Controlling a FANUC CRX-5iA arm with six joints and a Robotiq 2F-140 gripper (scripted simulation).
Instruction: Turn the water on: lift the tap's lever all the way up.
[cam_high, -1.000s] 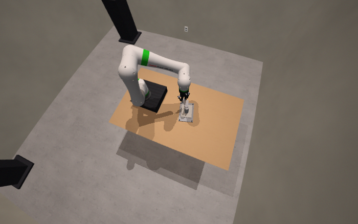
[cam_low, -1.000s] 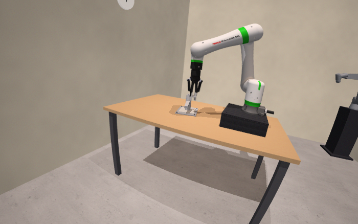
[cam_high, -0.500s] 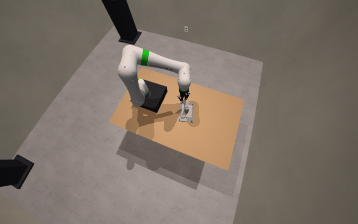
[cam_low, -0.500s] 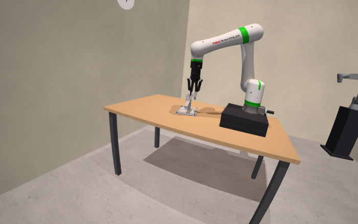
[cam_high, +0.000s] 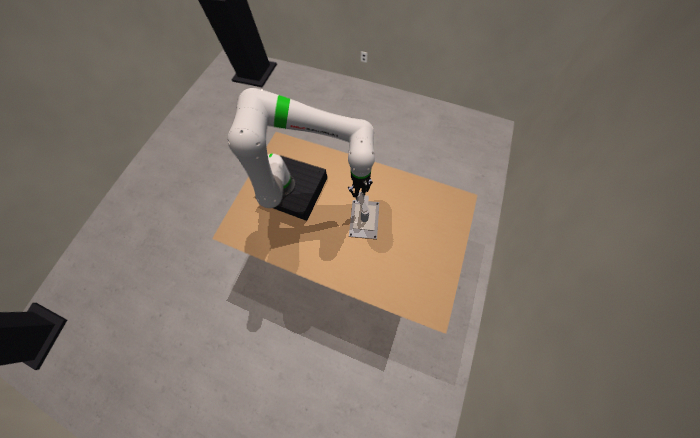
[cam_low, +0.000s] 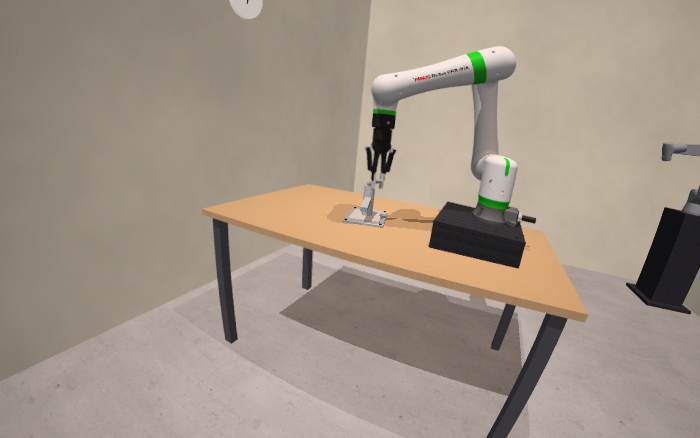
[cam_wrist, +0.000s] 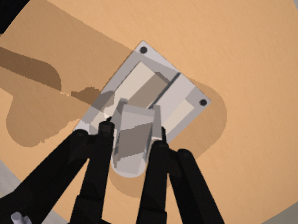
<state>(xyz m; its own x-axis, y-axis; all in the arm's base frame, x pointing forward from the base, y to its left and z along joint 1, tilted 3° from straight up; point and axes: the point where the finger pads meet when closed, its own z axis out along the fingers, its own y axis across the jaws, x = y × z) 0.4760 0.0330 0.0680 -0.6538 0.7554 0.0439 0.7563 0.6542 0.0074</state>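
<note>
The tap lever lies 2 cm ahead of my hand, 2 cm to the right of it and 1 cm below it.
</note>
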